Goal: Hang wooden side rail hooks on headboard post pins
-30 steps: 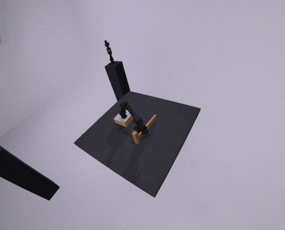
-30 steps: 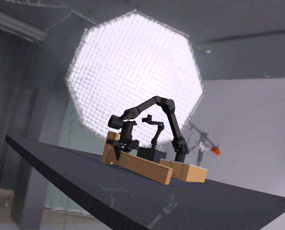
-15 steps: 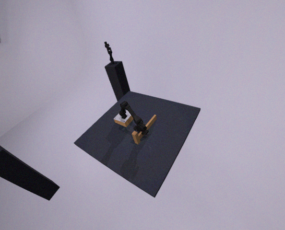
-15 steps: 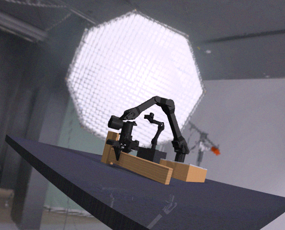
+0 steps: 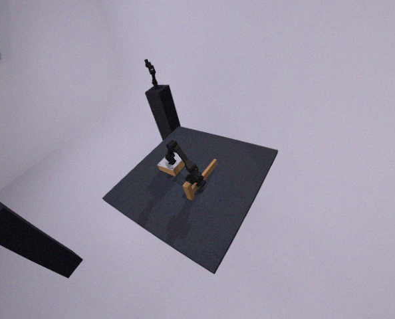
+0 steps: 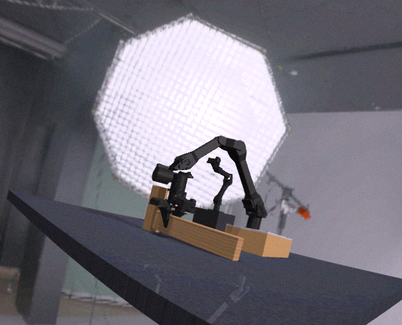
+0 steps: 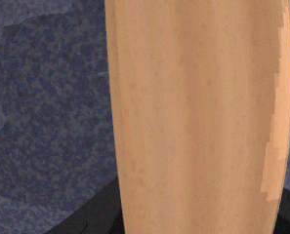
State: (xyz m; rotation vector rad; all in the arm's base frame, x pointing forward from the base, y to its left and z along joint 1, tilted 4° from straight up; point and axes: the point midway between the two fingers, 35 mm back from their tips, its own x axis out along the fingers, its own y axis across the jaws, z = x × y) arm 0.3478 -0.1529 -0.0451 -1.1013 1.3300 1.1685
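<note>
My gripper tip is now 100 mm to the left of the wooden headboard post, 50 mm below it and 10 mm past it.
</note>
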